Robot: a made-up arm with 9 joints. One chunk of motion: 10 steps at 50 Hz.
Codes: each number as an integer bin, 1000 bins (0 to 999) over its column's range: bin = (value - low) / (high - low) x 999, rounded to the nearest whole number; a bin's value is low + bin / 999 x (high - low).
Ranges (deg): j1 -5..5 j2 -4..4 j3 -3..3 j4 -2..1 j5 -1..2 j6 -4..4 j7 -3..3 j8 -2..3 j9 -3..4
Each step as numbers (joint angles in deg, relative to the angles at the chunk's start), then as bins.
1 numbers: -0.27 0.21 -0.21 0.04 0.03 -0.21 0.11 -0.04 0.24
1 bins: 473 526 465 679 343 473 518 392 462
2 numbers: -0.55 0.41 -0.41 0.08 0.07 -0.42 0.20 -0.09 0.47
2 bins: 445 551 431 693 356 447 533 382 495
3 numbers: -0.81 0.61 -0.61 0.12 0.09 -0.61 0.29 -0.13 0.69
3 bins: 419 576 398 706 363 423 548 374 527
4 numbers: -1.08 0.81 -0.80 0.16 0.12 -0.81 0.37 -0.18 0.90
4 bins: 392 601 366 719 373 398 561 364 557
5 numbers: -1.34 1.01 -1.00 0.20 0.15 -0.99 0.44 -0.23 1.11
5 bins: 366 626 333 733 383 376 573 354 587
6 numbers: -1.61 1.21 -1.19 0.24 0.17 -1.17 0.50 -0.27 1.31
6 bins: 339 651 301 746 390 353 583 346 615
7 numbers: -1.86 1.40 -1.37 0.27 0.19 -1.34 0.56 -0.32 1.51
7 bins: 314 674 271 756 396 332 593 336 644
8 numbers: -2.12 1.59 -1.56 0.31 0.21 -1.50 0.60 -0.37 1.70
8 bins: 288 698 240 769 403 312 599 326 671
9 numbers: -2.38 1.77 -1.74 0.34 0.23 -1.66 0.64 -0.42 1.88
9 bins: 262 721 210 779 410 292 606 316 696
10 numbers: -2.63 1.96 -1.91 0.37 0.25 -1.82 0.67 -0.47 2.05
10 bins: 237 744 181 789 416 272 611 306 721
